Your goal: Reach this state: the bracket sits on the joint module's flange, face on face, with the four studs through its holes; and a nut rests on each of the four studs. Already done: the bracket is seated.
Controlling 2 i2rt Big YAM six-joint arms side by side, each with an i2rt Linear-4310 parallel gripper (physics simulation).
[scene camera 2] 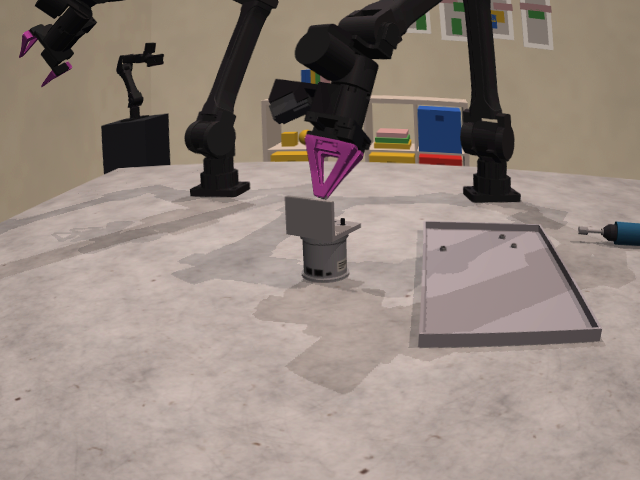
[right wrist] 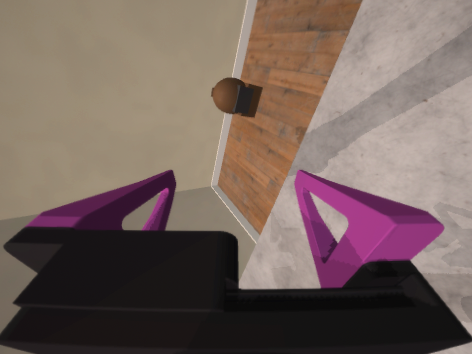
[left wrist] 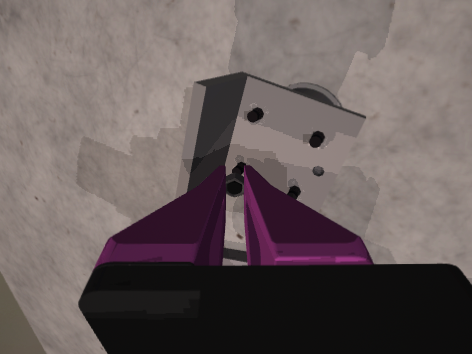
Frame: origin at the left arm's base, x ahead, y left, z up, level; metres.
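Seen in the pictures: left gripper, fingertip midpoint: (scene camera 2: 320, 197) (left wrist: 234, 177); right gripper, fingertip midpoint: (scene camera 2: 31, 71) (right wrist: 235, 176); left arm's base at its link origin: (scene camera 2: 491, 197); right arm's base at its link origin: (scene camera 2: 220, 192).
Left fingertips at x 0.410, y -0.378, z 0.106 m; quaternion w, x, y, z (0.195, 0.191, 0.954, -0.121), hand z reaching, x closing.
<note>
Pixels of each thing's middle, then the offset from my left fingertips to it.
- grey L-shaped bracket at the middle of its body: (left wrist: 267, 163) (scene camera 2: 323, 214) dx -0.007, dy +0.004, dz -0.024 m
- joint module at the middle of its body: (left wrist: 289, 139) (scene camera 2: 324, 247) dx -0.007, dy +0.004, dz -0.069 m
- nut at the middle of its body: (left wrist: 234, 185) dx +0.001, dy +0.003, dz +0.001 m
- tray at the middle of its body: (scene camera 2: 497, 270) dx +0.038, dy +0.240, dz -0.098 m
- blue power tool at the middle of its body: (scene camera 2: 634, 234) dx -0.050, dy +0.562, dz -0.086 m
The grey L-shaped bracket (scene camera 2: 309, 218) (left wrist: 280, 127) sits on the joint module (scene camera 2: 324, 255), its upright plate toward the scene camera. In the left wrist view four dark studs (left wrist: 255, 115) (left wrist: 317, 139) (left wrist: 293, 192) (left wrist: 240, 168) show through its holes, with no nut visible on them. My left gripper (scene camera 2: 323, 196) (left wrist: 234, 177) is shut on a nut (left wrist: 234, 185) just above the bracket; in the left wrist view the nut appears close beside the stud nearest the fingertips. My right gripper (scene camera 2: 32, 70) (right wrist: 235, 176) is open and empty, raised at the far left. Three nuts (scene camera 2: 443, 248) (scene camera 2: 501, 236) (scene camera 2: 513, 245) lie in the tray (scene camera 2: 509, 336).
The tray stands to the right of the joint module in the scene view. A blue power tool (scene camera 2: 626, 233) lies beyond it at the right edge. The two arm bases (scene camera 2: 219, 186) (scene camera 2: 491, 193) stand at the back of the table. The bracket's upright plate rises beside the studs.
</note>
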